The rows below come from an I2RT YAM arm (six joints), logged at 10 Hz.
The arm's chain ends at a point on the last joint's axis. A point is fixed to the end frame.
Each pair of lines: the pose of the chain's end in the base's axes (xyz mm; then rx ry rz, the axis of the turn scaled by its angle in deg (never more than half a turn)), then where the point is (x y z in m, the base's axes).
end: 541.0 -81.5 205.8 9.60 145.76 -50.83
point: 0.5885 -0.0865 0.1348
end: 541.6 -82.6 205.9 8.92 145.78 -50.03
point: 0.5892 -0.0866 0.1349
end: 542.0 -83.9 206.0 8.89 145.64 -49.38
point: 0.5900 -0.0872 0.1352
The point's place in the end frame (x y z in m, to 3 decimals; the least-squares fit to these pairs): -0.011 0.048 0.070
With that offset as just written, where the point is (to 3 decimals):
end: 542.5 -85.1 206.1 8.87 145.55 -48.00
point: 0.591 -0.087 0.136
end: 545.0 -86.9 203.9 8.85 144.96 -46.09
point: 0.595 -0.087 0.134
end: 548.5 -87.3 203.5 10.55 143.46 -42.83
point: 0.602 -0.085 0.136
